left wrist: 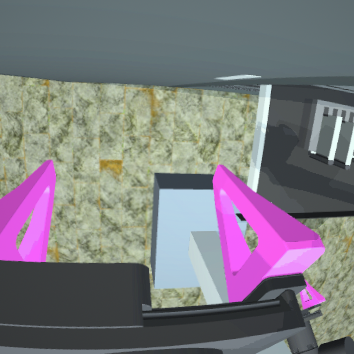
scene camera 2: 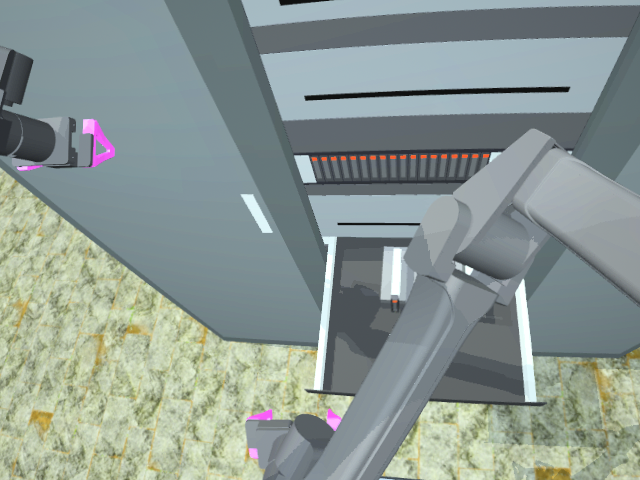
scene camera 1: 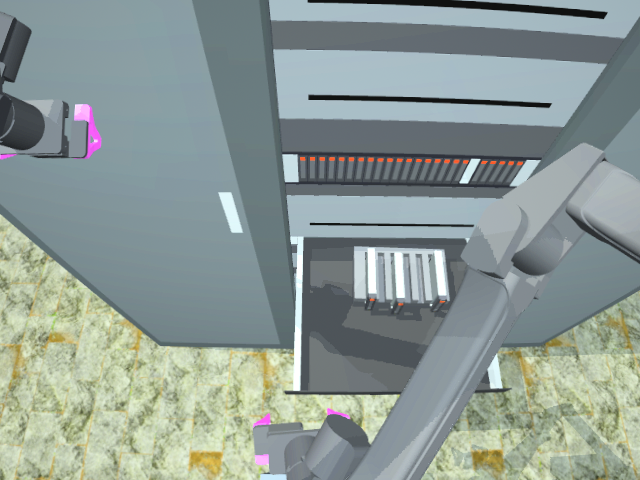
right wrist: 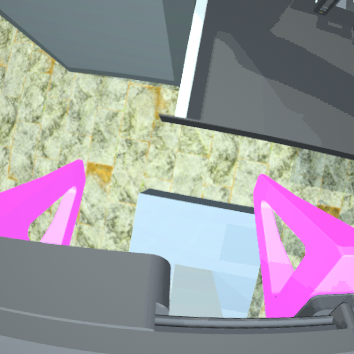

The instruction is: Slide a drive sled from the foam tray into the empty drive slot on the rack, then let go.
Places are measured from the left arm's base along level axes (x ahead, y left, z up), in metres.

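Pixels of known places: left gripper, between the fingertips: (left wrist: 136,169) (scene camera 2: 88,153) (scene camera 1: 68,143); right gripper, between the fingertips: (scene camera 2: 300,412) (scene camera 1: 298,414) (right wrist: 170,175).
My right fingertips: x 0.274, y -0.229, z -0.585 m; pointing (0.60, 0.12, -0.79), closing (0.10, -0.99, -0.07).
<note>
Ahead of a thing's pixels: the offset from my right fingertips to its middle. "pt": to the spot under its first point. Level surfaces: height alone.
The grey foam tray {dy -0.223, dx +0.325, dz -0.188 m} (scene camera 1: 360,276) (scene camera 2: 386,279) (left wrist: 316,130) lies in the pulled-out drawer. It holds three upright white drive sleds with orange-marked front ends: a left sled {dy -0.147, dx +0.300, dz -0.143 m} (scene camera 1: 372,273) (scene camera 2: 395,271) (left wrist: 336,140), a middle sled {dy -0.207, dx +0.290, dz -0.143 m} (scene camera 1: 399,276) and a right sled {dy -0.297, dx +0.296, dz -0.143 m} (scene camera 1: 440,273). In scene camera 2 the right arm hides part of the tray. The rack's drive row {pt dy -0.151, dx +0.427, dz +0.085 m} (scene camera 1: 382,171) (scene camera 2: 398,168) shows orange tabs; I cannot make out the empty slot. My left gripper (scene camera 1: 49,147) (left wrist: 136,169) is open and empty before the left cabinet panel. My right gripper (scene camera 1: 298,414) (scene camera 2: 299,413) (right wrist: 170,175) is open and empty, beyond the drawer's front edge.
The drawer {pt dy -0.117, dx +0.105, dz -0.216 m} (scene camera 1: 356,374) (scene camera 2: 351,374) (right wrist: 240,100) has white side rails and a dark front lip. The right arm (scene camera 1: 449,351) (scene camera 2: 408,351) crosses above it. Cabinet side panels (scene camera 1: 155,232) flank the rack. A pale blue base {dz -0.922 m} (left wrist: 175,215) (right wrist: 175,225) stands on the stone-patterned floor {dz -1.221 m} (scene camera 1: 222,403).
</note>
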